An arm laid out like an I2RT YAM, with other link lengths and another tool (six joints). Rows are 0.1 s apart.
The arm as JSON. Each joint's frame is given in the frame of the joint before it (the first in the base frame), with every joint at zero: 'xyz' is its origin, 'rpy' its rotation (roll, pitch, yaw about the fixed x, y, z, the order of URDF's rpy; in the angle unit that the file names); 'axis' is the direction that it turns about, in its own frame. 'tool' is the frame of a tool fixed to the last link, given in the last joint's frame.
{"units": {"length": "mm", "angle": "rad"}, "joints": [
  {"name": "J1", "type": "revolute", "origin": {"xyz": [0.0, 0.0, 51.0], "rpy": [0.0, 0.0, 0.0]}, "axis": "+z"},
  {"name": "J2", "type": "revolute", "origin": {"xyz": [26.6, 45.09, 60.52], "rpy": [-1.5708, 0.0, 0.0]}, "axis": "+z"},
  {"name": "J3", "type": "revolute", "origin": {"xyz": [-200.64, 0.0, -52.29], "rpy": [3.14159, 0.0, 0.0]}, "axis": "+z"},
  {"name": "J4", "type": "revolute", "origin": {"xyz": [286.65, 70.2, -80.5], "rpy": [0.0, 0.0, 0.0]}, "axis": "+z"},
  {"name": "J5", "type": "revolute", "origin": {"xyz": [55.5, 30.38, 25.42], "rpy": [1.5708, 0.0, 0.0]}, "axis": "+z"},
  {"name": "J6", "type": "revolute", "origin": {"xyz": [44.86, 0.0, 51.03], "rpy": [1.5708, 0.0, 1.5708]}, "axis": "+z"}
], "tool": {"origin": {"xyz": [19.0, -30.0, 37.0], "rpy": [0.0, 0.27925, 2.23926]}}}
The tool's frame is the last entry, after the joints.
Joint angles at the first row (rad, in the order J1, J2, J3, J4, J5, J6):
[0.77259, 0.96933, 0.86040, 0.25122, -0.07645, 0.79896]
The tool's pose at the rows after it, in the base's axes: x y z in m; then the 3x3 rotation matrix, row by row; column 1 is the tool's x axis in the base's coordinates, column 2 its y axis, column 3 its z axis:
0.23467 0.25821 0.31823; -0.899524 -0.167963 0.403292; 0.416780 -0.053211 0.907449; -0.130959 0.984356 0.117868
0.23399 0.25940 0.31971; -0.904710 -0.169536 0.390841; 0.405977 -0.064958 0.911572; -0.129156 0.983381 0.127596
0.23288 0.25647 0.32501; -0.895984 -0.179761 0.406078; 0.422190 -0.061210 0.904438; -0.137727 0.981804 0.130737
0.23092 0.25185 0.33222; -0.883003 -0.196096 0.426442; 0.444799 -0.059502 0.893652; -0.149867 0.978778 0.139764
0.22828 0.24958 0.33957; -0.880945 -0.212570 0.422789; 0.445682 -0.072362 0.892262; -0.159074 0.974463 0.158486
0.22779 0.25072 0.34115; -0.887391 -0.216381 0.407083; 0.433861 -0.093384 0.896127; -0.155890 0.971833 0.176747
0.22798 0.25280 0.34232; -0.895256 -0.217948 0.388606; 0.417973 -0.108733 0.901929; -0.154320 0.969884 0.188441
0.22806 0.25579 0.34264; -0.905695 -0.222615 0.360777; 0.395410 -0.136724 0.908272; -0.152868 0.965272 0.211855
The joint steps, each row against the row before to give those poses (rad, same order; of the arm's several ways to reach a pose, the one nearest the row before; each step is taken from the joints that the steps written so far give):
[-0.00043, 0.00623, -0.01123, 0.02588, -0.02287, 0.02383]
[0.00120, 0.00085, 0.00182, 0.00822, -0.01121, 0.00709]
[0.00015, -0.00977, 0.00871, -0.01327, 0.01689, -0.00980]
[-0.00026, -0.01677, 0.00772, -0.01258, 0.02287, -0.01251]
[0.00023, -0.01369, 0.00674, 0.00055, -0.00150, -0.00238]
[0.00013, 0.00074, -0.00130, 0.01936, -0.01422, 0.01234]
[-0.00046, 0.00638, 0.00304, 0.01488, -0.01854, 0.00993]
[-0.00003, 0.00758, -0.00436, 0.03559, -0.02569, 0.01673]

